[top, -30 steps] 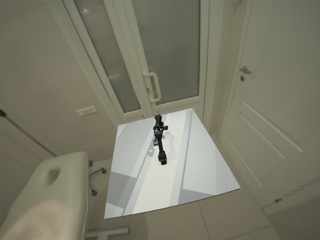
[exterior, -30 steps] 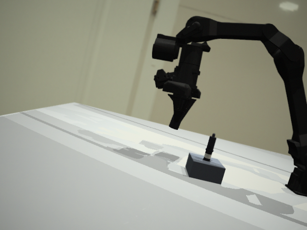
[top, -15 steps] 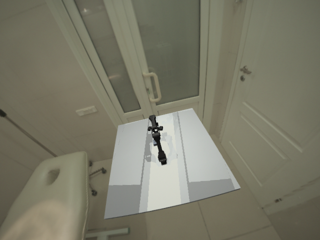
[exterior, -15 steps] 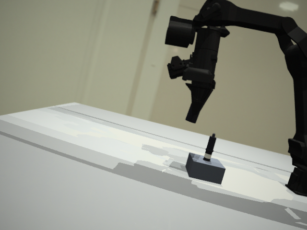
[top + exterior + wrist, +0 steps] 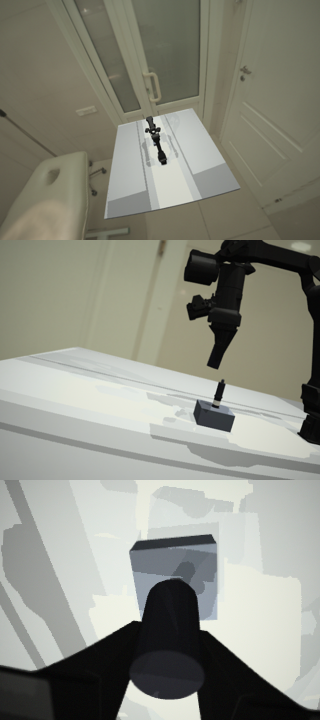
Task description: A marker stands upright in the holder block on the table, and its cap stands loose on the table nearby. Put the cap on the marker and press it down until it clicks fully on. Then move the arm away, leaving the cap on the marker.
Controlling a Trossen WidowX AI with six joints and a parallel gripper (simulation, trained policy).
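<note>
Now: the dark grey holder block 20 mm behind my gripper tip and 130 mm below it. Round my gripper tip: black cap: 10 mm above.
</note>
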